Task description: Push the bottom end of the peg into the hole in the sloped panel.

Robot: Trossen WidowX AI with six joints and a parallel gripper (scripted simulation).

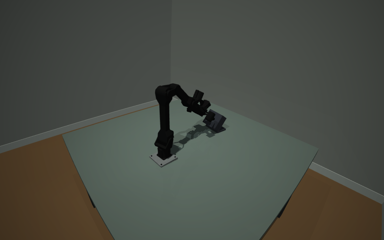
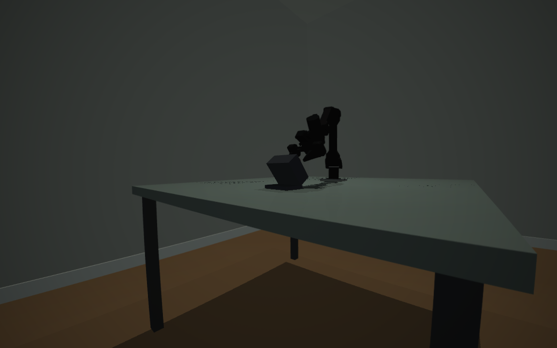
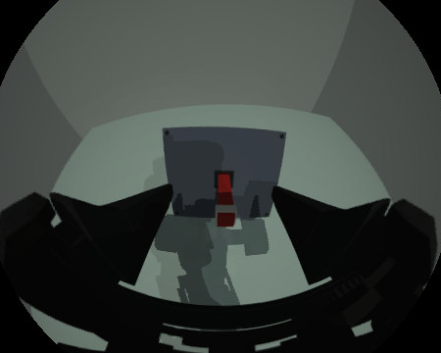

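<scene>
Now: gripper tip 10 mm past the red peg. Also, from my gripper tip: sloped panel 40 mm below, 40 mm ahead, 10 mm to the right.
</scene>
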